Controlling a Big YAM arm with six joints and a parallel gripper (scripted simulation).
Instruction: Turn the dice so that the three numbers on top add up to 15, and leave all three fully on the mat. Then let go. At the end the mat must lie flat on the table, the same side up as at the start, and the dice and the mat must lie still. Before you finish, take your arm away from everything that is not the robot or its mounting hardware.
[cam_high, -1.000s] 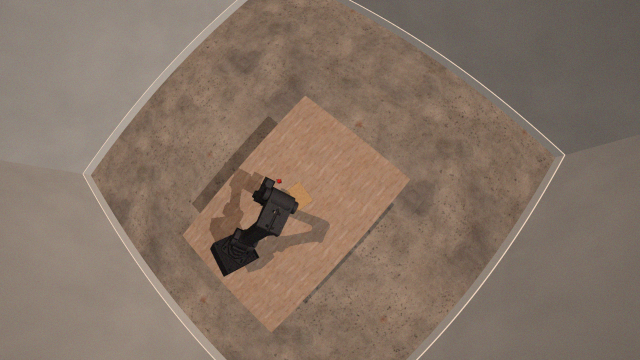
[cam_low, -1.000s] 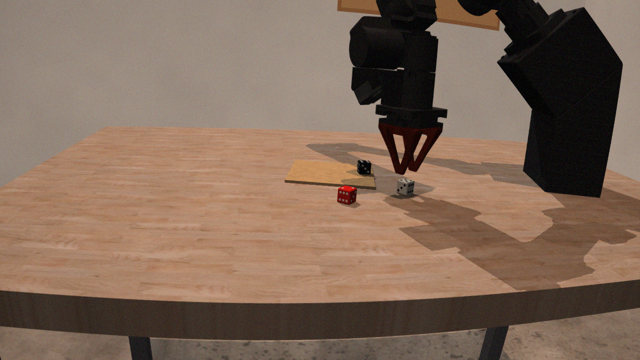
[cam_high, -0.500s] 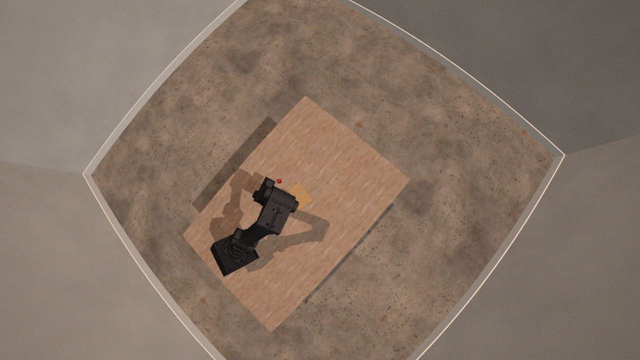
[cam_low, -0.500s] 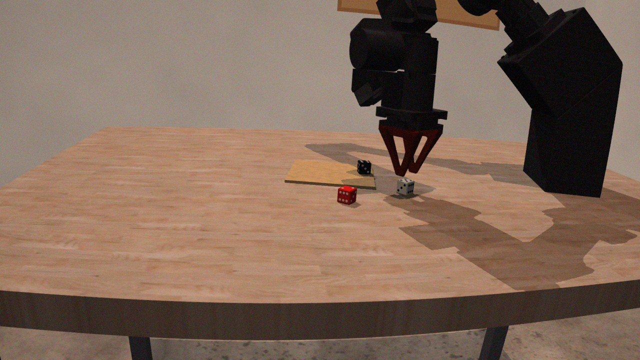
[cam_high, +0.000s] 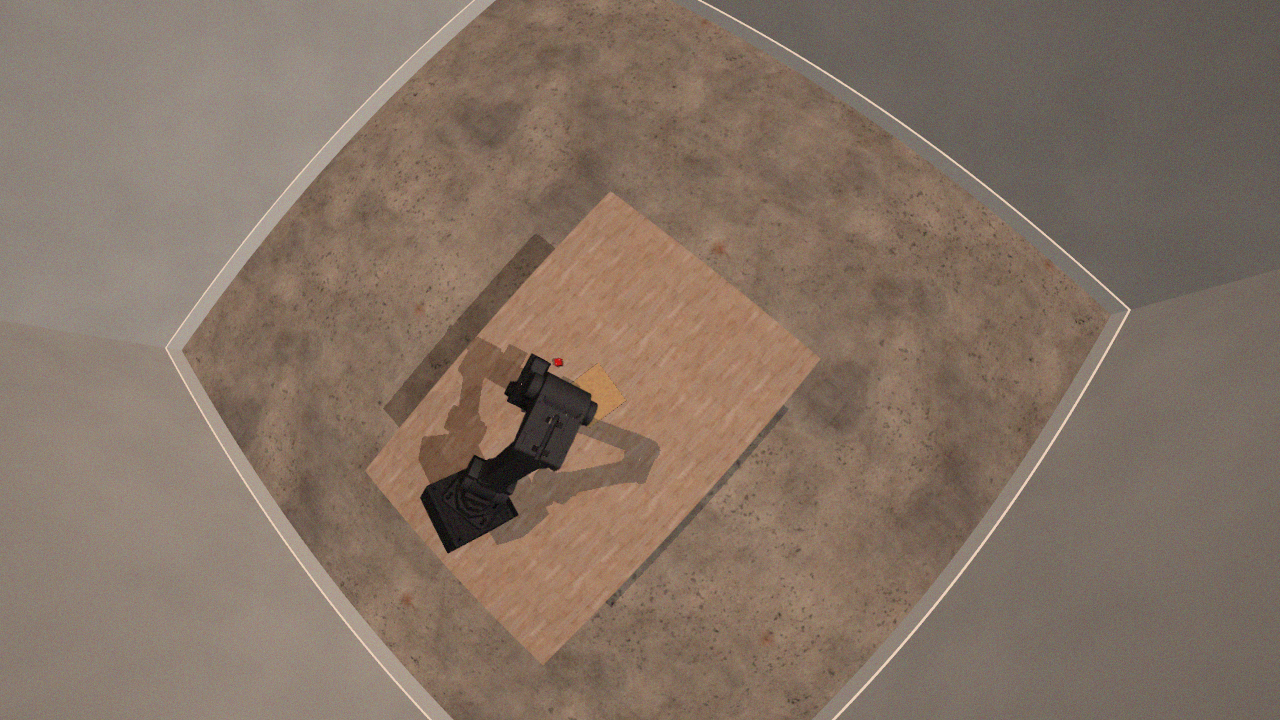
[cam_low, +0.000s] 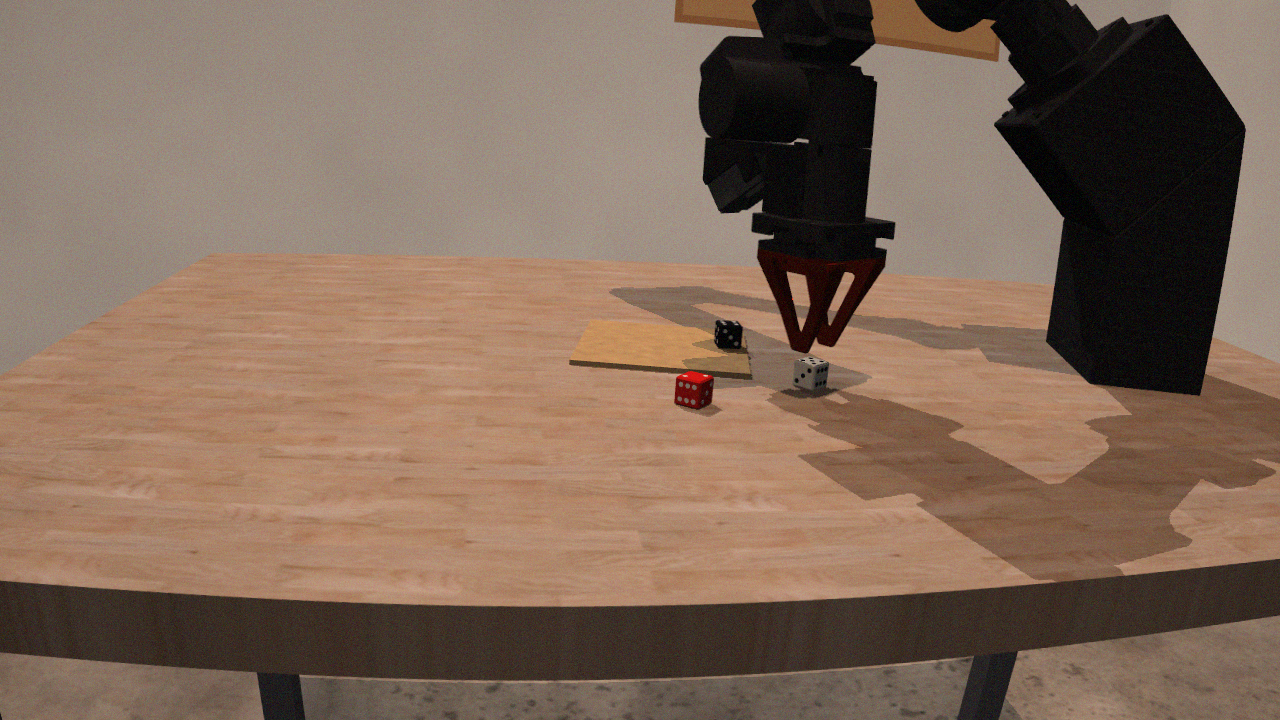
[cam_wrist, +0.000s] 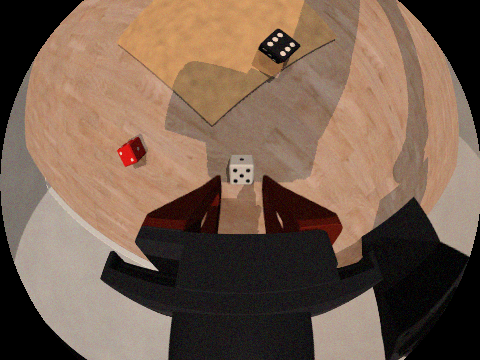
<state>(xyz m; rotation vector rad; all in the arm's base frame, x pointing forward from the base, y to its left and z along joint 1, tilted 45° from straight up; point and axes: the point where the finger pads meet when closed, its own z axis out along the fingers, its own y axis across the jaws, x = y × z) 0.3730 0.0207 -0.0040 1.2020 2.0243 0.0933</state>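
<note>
My hand is 30 mm above the white die. The rest, counted from my hand: tan mat 120 mm to the right, 60 mm ahead, 40 mm below; red die 110 mm ahead, 30 mm below, 20 mm to the left; black die 110 mm to the right, 20 mm below, 10 mm ahead.
</note>
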